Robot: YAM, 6 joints.
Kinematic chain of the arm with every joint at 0, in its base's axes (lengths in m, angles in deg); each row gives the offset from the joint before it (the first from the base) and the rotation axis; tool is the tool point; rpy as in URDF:
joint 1: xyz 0 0 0.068 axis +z
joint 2: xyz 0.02 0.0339 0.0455 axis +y
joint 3: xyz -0.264 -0.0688 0 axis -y
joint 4: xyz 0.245 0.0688 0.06 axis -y
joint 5: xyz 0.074 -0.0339 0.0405 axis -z
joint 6: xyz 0.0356 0 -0.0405 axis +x
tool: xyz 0 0 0 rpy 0 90 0
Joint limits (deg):
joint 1: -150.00..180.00
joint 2: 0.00..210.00
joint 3: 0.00..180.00
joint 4: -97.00..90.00
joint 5: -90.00..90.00
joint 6: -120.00..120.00
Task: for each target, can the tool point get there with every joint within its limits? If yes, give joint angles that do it. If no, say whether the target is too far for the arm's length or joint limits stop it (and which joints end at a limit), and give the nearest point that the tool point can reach.
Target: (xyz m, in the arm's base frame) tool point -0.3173 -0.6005 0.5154
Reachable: no: too far | nearest point -0.2590 -0.4901 0.4393 | short by 0.146 m
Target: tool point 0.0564 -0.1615 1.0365
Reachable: no: too far | nearest point 0.0399 -0.1143 0.7311 | short by 0.309 m
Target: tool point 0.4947 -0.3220 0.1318
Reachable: yes | joints -36.03 166.16 130.74 66.93 -59.08 -2.47
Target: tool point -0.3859 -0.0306 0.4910
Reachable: yes | joints 1.38 17.68 133.31 -28.49 36.82 -24.52
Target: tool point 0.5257 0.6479 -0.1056
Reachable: no: too far | nearest point 0.3934 0.4848 -0.0491 | short by 0.217 m
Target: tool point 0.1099 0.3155 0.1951
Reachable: yes | joints 69.40 100.24 35.76 73.51 -13.24 76.45
